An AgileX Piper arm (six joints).
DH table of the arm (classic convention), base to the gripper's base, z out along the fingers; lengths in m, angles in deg. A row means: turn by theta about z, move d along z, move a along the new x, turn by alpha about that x. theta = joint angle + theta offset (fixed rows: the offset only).
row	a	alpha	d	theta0
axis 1	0	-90	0.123	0
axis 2	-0.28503	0	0	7.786
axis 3	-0.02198	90	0	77.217
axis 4	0	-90	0.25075	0
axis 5	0	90	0	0
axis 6	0	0	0.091	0
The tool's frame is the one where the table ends.
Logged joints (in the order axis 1, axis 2, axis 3, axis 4, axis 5, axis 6), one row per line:
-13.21 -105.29 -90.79 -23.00 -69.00 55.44
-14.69 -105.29 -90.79 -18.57 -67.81 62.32
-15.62 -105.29 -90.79 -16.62 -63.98 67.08
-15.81 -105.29 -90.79 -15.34 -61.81 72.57
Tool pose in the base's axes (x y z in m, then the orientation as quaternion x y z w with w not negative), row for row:
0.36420 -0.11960 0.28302 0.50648 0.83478 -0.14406 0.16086
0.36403 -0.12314 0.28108 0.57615 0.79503 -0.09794 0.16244
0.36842 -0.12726 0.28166 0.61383 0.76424 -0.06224 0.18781
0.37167 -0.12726 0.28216 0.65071 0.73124 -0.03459 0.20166
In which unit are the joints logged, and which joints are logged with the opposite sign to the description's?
The joints are logged in degrees. Opposite sign: axis 2, axis 5.
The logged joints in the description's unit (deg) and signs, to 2 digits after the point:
-13.21 105.29 -90.79 -23.00 69.00 55.44
-14.69 105.29 -90.79 -18.57 67.81 62.32
-15.62 105.29 -90.79 -16.62 63.98 67.08
-15.81 105.29 -90.79 -15.34 61.81 72.57

